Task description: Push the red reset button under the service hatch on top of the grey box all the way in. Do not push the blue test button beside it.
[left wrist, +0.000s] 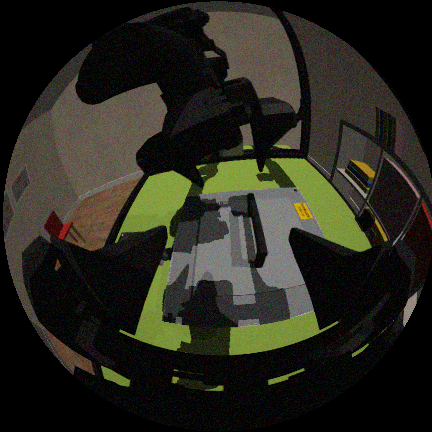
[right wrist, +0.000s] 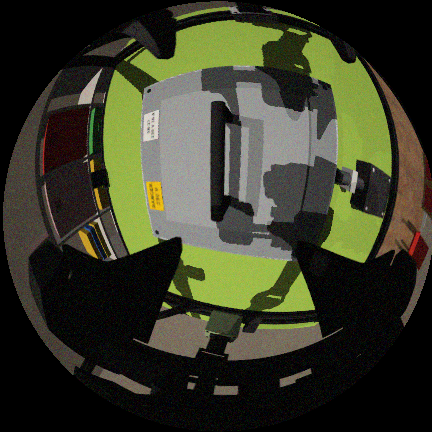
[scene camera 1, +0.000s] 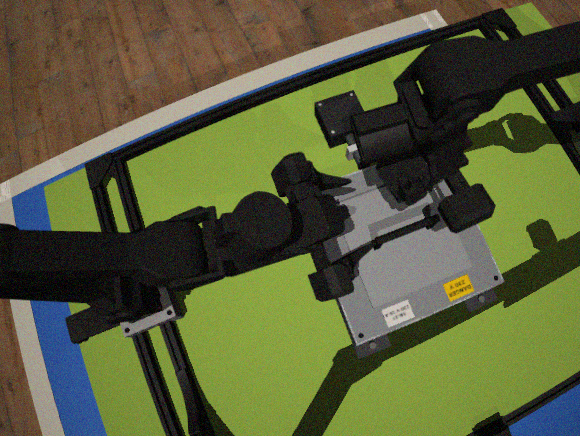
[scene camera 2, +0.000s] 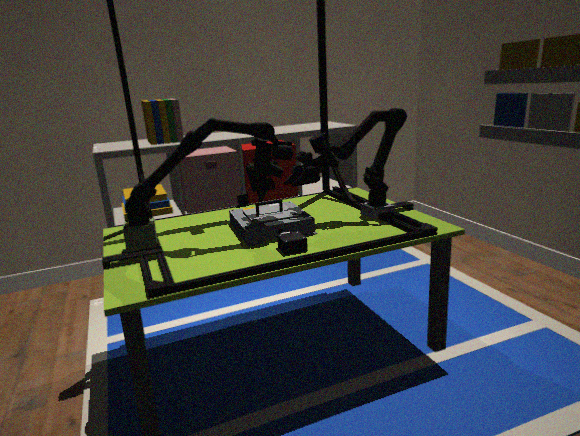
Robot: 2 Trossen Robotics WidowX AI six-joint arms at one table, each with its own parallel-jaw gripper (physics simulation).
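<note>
The grey box (scene camera 1: 420,270) (left wrist: 280,215) (right wrist: 190,150) lies on the green table. A lighter panel with an upright black bar handle (scene camera 1: 405,232) (scene camera 2: 269,202) (left wrist: 257,235) (right wrist: 218,160) lies flat on its top. The red and blue buttons do not show in any view. My left gripper (scene camera 1: 357,217) (left wrist: 230,233) is open and empty, above the box's left part in scene camera 1. My right gripper (left wrist: 230,177) (right wrist: 241,245) is open and empty, above the box; its fingers are partly hidden by its own arm in scene camera 1. Shadows cover parts of the box top.
A black block (scene camera 1: 340,119) (scene camera 2: 292,243) (right wrist: 371,187) with white screws stands beside the box, with a short connector between them. Both arms reach in close together over the box. Black rails (scene camera 1: 270,102) run along the table edge. A white shelf unit (scene camera 2: 100,148) stands behind the table.
</note>
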